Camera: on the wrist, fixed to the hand. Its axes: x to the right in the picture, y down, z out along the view.
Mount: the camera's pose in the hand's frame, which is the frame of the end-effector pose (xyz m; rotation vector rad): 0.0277 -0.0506 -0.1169 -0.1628 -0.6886 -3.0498
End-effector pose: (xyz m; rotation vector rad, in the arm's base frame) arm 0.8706 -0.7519 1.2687 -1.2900 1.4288 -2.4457
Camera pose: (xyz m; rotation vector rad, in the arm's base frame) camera 0.7928 -0.6509 1.2960 1.3953 0.8144 -0.2163
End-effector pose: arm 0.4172 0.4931 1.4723 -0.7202 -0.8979 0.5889
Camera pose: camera 0.5386 0.4456 1.4748 1.2115 -1.4809 -2.0661
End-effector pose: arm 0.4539 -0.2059 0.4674 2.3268 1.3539 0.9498
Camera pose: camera 0.3520 -0.1653 0.5379 -0.9520 1.8155 -0.7129
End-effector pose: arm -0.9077 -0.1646 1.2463 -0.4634 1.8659 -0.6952
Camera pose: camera -1.0264 -0.1904 1.2936 2.4875 0.8300 1.2473
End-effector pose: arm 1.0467 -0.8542 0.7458 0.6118 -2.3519 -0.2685
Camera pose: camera 1.1243 -0.9149 0.8312 -2.2504 -0.4132 1.1546
